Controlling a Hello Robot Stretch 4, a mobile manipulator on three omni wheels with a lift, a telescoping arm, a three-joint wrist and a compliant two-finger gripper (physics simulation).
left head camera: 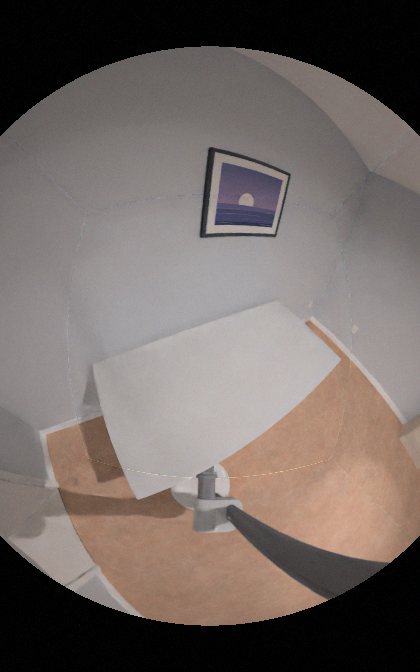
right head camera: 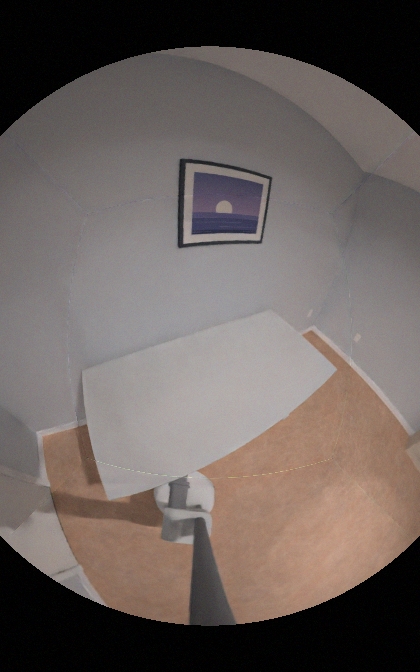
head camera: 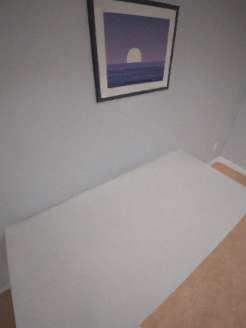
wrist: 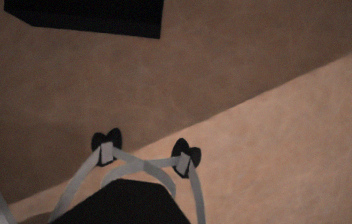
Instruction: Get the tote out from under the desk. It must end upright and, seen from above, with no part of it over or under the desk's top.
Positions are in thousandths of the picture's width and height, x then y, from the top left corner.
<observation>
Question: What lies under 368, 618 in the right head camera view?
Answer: A white desk.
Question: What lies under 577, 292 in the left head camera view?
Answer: A framed sunset picture.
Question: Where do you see a framed sunset picture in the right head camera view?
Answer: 520, 303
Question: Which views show my gripper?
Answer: The wrist view only.
</observation>
